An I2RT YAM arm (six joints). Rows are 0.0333 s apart.
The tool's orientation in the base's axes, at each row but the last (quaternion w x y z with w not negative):
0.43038 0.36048 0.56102 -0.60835
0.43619 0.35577 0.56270 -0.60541
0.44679 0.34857 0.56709 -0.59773
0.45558 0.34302 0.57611 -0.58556
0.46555 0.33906 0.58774 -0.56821
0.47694 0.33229 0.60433 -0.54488
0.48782 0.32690 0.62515 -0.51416
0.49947 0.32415 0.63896 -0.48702
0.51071 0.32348 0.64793 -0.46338
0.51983 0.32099 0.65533 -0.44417
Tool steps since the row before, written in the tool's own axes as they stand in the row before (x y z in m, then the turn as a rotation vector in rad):
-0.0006 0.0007 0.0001 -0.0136 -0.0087 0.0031
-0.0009 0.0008 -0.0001 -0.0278 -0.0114 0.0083
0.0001 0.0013 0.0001 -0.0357 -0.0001 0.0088
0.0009 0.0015 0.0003 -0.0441 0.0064 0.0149
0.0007 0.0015 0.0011 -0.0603 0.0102 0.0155
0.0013 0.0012 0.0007 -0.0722 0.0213 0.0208
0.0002 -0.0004 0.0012 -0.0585 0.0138 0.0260
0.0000 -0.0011 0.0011 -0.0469 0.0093 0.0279
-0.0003 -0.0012 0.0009 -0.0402 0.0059 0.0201
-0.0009 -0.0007 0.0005 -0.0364 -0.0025 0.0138
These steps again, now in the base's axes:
0.0009 0.0000 0.0003 -0.0029 -0.0015 0.0161
0.0011 0.0002 0.0005 0.0001 -0.0048 0.0308
0.0012 -0.0001 -0.0006 0.0135 -0.0038 0.0340
0.0011 -0.0003 -0.0013 0.0232 -0.0081 0.0401
0.0013 -0.0010 -0.0011 0.0323 -0.0061 0.0539
0.0008 -0.0006 -0.0016 0.0475 -0.0078 0.0615
-0.0001 -0.0013 -0.0001 0.0378 -0.0160 0.0510
-0.0006 -0.0014 0.0003 0.0310 -0.0201 0.0412
-0.0007 -0.0013 0.0006 0.0234 -0.0144 0.0361
-0.0002 -0.0007 0.0010 0.0125 -0.0121 0.0349

